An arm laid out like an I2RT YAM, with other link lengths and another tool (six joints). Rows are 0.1 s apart.
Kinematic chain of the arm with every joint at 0, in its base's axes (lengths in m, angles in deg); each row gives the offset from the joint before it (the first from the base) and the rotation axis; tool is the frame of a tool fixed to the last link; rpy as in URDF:
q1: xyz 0 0 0.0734 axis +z
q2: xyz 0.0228 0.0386 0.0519 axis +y
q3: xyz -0.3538 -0.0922 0 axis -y
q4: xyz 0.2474 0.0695 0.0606 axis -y
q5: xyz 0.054 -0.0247 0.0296 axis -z
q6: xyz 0.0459 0 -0.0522 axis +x
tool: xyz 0.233 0.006 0.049 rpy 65.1 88.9 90
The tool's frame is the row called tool.
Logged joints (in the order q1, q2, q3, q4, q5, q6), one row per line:
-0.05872, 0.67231, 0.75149, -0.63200, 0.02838, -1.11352
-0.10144, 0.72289, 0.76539, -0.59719, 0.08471, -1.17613
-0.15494, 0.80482, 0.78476, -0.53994, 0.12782, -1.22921
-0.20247, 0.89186, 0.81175, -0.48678, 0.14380, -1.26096
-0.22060, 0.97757, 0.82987, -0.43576, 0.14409, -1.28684
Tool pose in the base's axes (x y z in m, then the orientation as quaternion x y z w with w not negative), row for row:
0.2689, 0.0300, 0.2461, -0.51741, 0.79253, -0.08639, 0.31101
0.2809, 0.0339, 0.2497, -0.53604, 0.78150, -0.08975, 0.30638
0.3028, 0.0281, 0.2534, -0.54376, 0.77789, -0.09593, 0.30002
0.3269, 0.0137, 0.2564, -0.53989, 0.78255, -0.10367, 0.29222
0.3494, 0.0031, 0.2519, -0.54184, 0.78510, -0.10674, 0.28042
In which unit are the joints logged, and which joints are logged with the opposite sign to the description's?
The joints are logged in radians. Opposite sign: q5.
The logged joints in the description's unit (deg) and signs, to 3 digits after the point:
-3.364, 38.521, 43.057, -36.211, -1.626, -63.800
-5.812, 41.419, 43.854, -34.216, -4.854, -67.387
-8.877, 46.113, 44.963, -30.936, -7.324, -70.429
-11.601, 51.100, 46.510, -27.890, -8.239, -72.248
-12.639, 56.011, 47.548, -24.967, -8.256, -73.731

